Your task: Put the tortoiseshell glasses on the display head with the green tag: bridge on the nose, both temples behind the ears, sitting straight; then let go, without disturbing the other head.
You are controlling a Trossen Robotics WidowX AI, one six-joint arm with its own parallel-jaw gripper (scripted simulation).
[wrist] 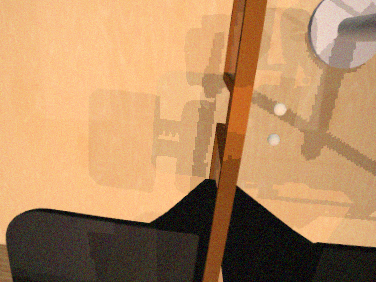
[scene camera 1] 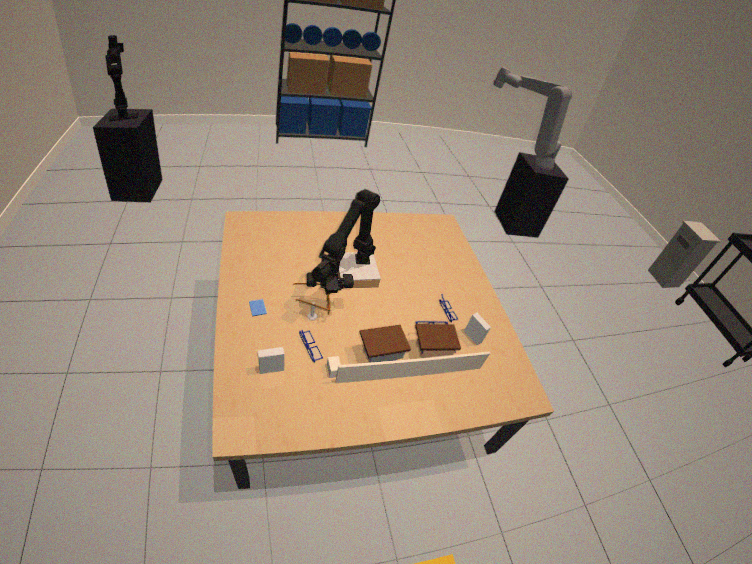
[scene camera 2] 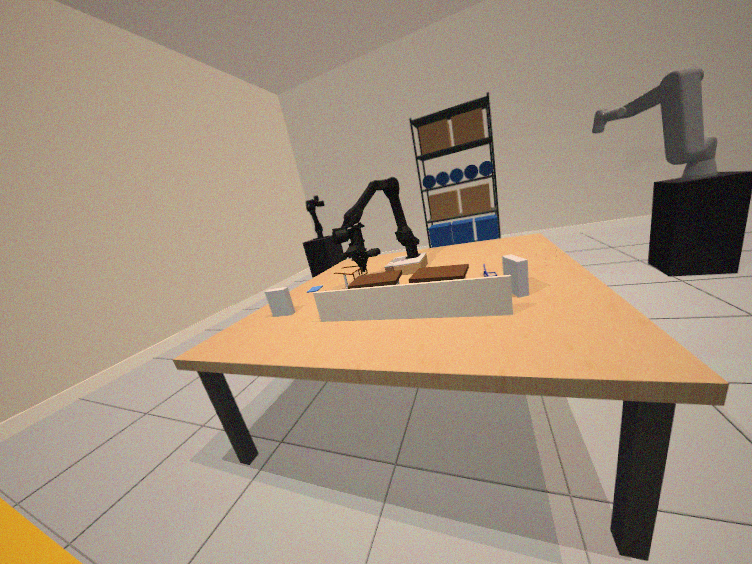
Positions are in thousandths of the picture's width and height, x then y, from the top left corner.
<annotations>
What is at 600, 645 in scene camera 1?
A low white wall.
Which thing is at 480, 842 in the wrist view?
My gripper.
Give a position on a low white wall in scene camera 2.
647, 526
</annotations>
